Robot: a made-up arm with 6 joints.
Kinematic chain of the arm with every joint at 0, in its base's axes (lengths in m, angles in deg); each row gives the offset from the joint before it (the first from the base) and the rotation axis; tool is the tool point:
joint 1: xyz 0 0 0.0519 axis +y
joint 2: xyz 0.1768 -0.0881 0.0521 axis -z
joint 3: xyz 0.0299 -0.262 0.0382 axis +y
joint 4: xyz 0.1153 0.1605 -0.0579 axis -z
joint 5: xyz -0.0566 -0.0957 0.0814 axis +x
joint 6: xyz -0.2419 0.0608 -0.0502 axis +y
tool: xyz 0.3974 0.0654 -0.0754
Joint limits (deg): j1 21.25..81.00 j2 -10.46..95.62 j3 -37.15..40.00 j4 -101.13..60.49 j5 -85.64..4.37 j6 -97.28..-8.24
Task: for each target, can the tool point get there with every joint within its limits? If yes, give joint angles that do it. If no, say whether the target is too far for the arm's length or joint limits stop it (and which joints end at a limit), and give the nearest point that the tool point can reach.
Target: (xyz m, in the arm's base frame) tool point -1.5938 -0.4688 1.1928
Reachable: no: too far | nearest point -0.1128 -0.3416 0.4285 | short by 1.671 m
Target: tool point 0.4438 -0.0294 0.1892
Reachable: yes | joints 32.36 1.55 -7.48 37.94 -22.79 -70.00
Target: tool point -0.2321 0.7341 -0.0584
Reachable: no: joint limits stop it (at a limit: joint 1, joint 2, joint 3, joint 5, joint 6) | nearest point -0.0347 0.2043 -0.1865 | short by 0.580 m
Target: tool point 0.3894 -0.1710 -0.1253
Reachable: yes | joints 60.19 15.06 -25.64 33.56 -38.42 -43.27
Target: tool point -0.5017 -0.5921 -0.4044
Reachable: no: joint limits stop it (at a limit: joint 1, joint 3, joint 5, joint 6) | nearest point -0.1286 -0.3274 -0.2414 | short by 0.486 m
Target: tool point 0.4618 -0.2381 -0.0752
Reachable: yes | joints 44.26 19.25 32.69 40.69 -2.79 -55.75
